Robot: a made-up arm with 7 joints. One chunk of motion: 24 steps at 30 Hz.
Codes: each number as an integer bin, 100 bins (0 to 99) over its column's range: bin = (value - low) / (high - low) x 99, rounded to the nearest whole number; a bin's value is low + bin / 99 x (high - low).
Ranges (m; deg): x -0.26..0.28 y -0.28..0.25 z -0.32..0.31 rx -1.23..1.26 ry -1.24..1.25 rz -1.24..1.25
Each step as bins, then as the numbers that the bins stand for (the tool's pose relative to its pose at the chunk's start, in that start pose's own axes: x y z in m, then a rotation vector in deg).
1 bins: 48 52 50 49 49 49
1 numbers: 0.0018 -0.0016 -0.0018 0.00 -0.01 -0.01
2 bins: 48 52 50 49 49 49
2 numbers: 0.0018 -0.0016 -0.0018 0.00 -0.01 -0.01
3 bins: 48 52 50 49 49 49
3 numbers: 0.0018 -0.0016 -0.0018 0.00 -0.01 -0.01
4 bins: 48 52 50 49 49 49
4 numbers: 0.0018 -0.0016 -0.0018 0.00 -0.01 -0.01
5 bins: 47 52 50 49 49 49
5 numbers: -0.0036 -0.0016 -0.0018 0.00 -0.01 -0.01
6 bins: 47 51 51 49 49 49
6 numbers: -0.0036 -0.0070 0.0045 0.00 -0.01 -0.01
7 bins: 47 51 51 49 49 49
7 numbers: -0.0036 -0.0070 0.0045 0.00 -0.01 -0.01
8 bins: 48 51 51 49 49 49
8 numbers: 0.0018 -0.0070 0.0045 0.00 -0.01 -0.01
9 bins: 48 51 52 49 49 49
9 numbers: 0.0018 -0.0070 0.0109 0.00 -0.01 -0.01
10 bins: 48 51 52 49 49 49
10 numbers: 0.0018 -0.0070 0.0109 0.00 -0.01 -0.01
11 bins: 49 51 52 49 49 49
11 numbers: 0.0073 -0.0070 0.0109 0.00 -0.01 -0.01
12 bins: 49 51 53 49 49 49
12 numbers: 0.0073 -0.0070 0.0173 0.00 -0.01 -0.01
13 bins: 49 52 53 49 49 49
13 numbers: 0.0073 -0.0016 0.0173 0.00 -0.01 -0.01
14 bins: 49 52 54 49 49 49
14 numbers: 0.0073 -0.0016 0.0236 0.00 -0.01 -0.01
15 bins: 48 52 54 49 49 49
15 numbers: 0.0018 -0.0016 0.0236 0.00 -0.01 -0.01
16 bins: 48 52 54 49 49 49
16 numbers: 0.0018 -0.0016 0.0236 0.00 -0.01 -0.01
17 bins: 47 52 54 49 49 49
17 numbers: -0.0036 -0.0016 0.0236 0.00 -0.01 -0.01
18 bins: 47 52 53 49 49 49
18 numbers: -0.0036 -0.0016 0.0173 0.00 -0.01 -0.01
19 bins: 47 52 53 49 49 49
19 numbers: -0.0036 -0.0016 0.0173 0.00 -0.01 -0.01
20 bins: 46 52 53 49 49 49
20 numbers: -0.0091 -0.0016 0.0173 0.00 -0.01 -0.01
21 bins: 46 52 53 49 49 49
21 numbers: -0.0091 -0.0016 0.0173 0.00 -0.01 -0.01
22 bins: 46 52 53 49 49 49
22 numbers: -0.0091 -0.0016 0.0173 0.00 -0.01 -0.01
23 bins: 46 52 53 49 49 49
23 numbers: -0.0091 -0.0016 0.0173 0.00 -0.01 -0.01
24 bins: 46 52 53 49 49 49
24 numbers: -0.0091 -0.0016 0.0173 0.00 -0.01 -0.01
